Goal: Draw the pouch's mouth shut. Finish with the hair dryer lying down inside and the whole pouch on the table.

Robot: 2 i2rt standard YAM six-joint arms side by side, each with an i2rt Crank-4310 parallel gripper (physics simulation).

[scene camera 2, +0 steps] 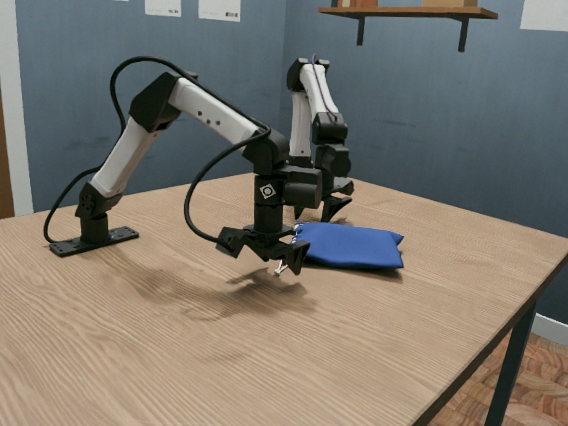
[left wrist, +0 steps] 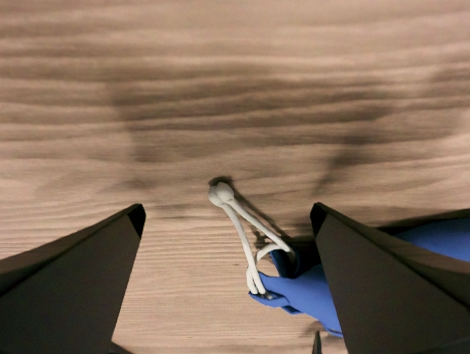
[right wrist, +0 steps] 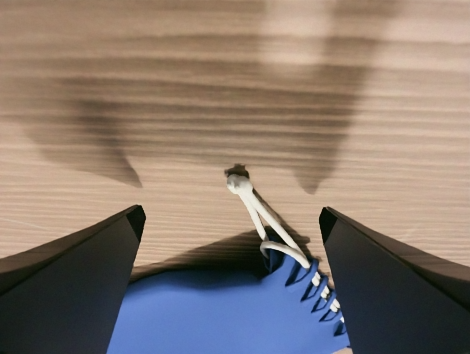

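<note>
The blue pouch (scene camera 2: 350, 245) (left wrist: 310, 295) (right wrist: 215, 315) lies on the table (scene camera 2: 200, 360), its mouth edge toward the grippers. The edge is pleated around a white cord in the right wrist view; how far the mouth is closed cannot be told. The hair dryer does not show. One knotted cord end (left wrist: 224, 192) lies between the open fingers of my left gripper (scene camera 2: 312, 219) (left wrist: 228, 207), not gripped. Another knotted cord end (scene camera 2: 278, 272) (right wrist: 240, 184) lies between the open fingers of my right gripper (scene camera 2: 267, 265) (right wrist: 232, 210), also not gripped. Both grippers are above the table.
The right arm's base (scene camera 2: 95, 241) is bolted at the left of the table in the scene view. The table's edge runs along the right. A wall shelf (scene camera 2: 407, 13) hangs above, behind the table.
</note>
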